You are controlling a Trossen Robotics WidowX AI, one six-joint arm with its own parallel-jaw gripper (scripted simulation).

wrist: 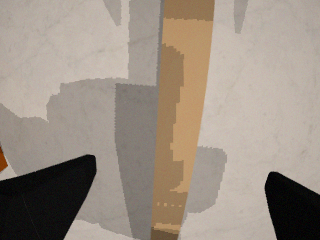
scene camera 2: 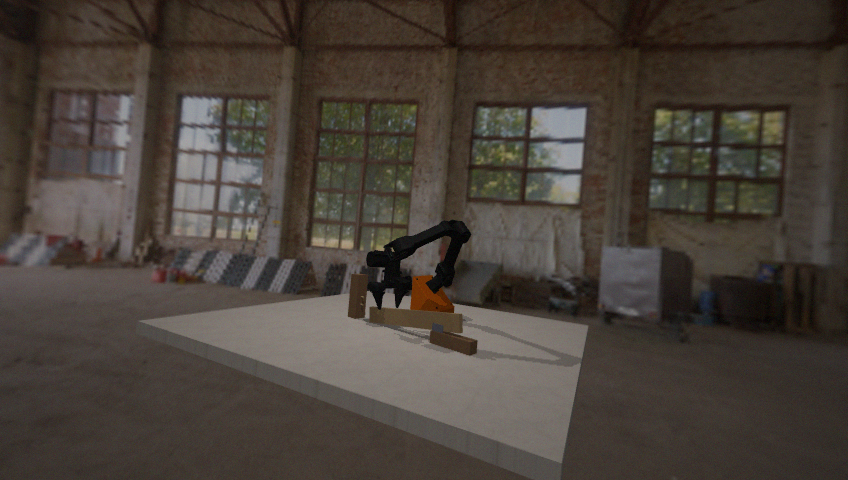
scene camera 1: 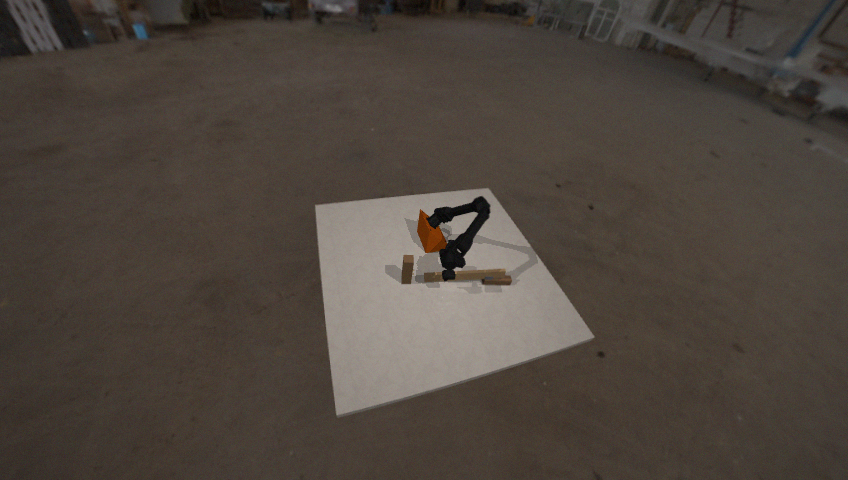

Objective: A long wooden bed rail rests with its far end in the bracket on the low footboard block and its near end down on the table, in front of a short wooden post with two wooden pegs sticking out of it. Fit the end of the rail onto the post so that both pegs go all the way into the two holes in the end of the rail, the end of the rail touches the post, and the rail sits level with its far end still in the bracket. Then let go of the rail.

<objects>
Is my gripper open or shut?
Open.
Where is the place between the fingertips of my gripper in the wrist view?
183,174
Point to a wooden bed rail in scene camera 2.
452,322
</objects>
